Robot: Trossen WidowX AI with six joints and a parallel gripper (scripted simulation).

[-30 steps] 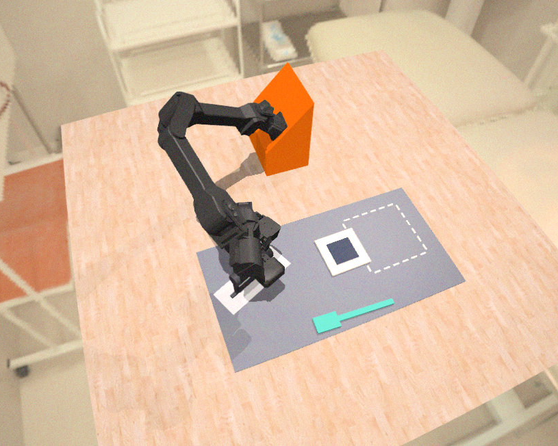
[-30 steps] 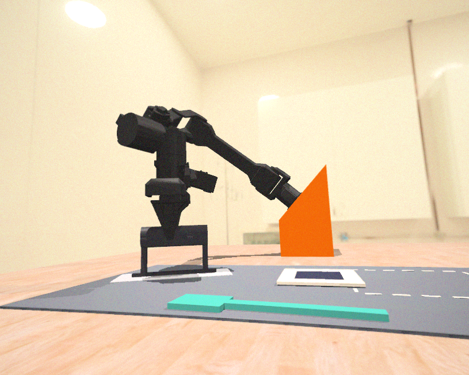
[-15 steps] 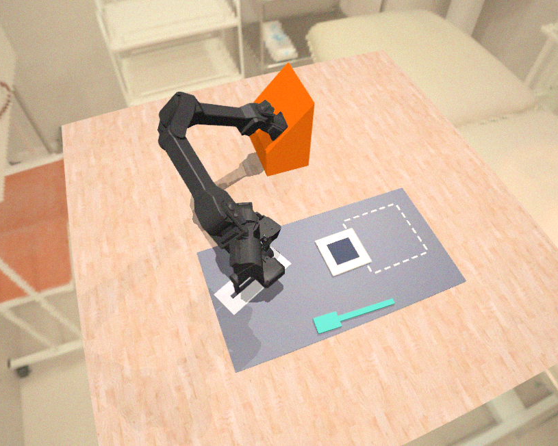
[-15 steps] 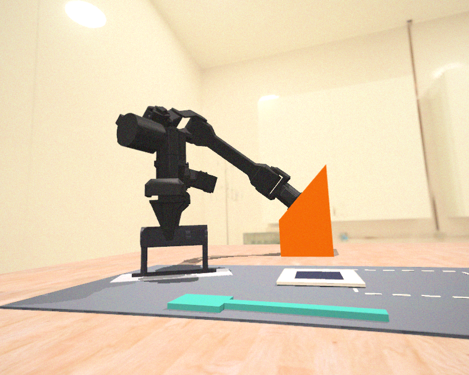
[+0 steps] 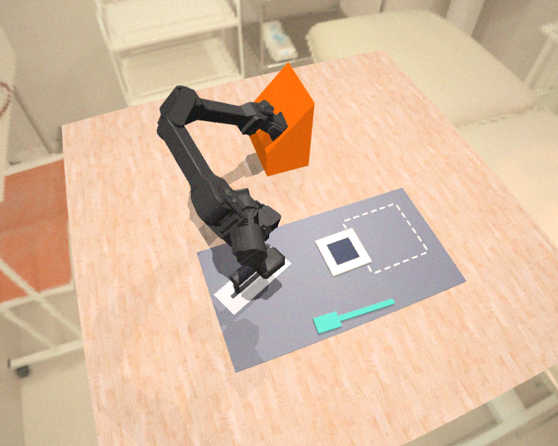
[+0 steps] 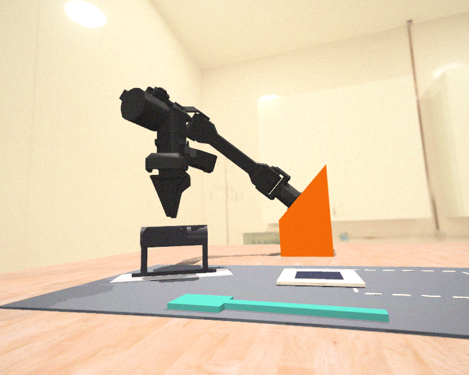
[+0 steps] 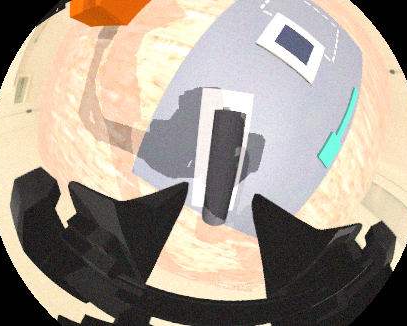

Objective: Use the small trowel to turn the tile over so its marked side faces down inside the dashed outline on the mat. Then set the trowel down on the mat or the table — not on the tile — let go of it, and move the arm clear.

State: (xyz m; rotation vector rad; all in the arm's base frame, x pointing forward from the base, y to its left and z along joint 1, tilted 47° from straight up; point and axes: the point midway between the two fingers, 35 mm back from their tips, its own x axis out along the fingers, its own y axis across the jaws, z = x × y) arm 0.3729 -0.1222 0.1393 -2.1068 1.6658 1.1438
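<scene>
Right now the black-handled tool is 10 mm behind my gripper tip, 20 mm to the left of it and 70 mm below it. From my gripper tip the other things lie so: white tile: 10 mm behind, 260 mm to the left, 100 mm below; grey mat: 30 mm ahead, 210 mm to the left, 120 mm below; teal trowel: 170 mm ahead, 200 mm to the left, 100 mm below.
</scene>
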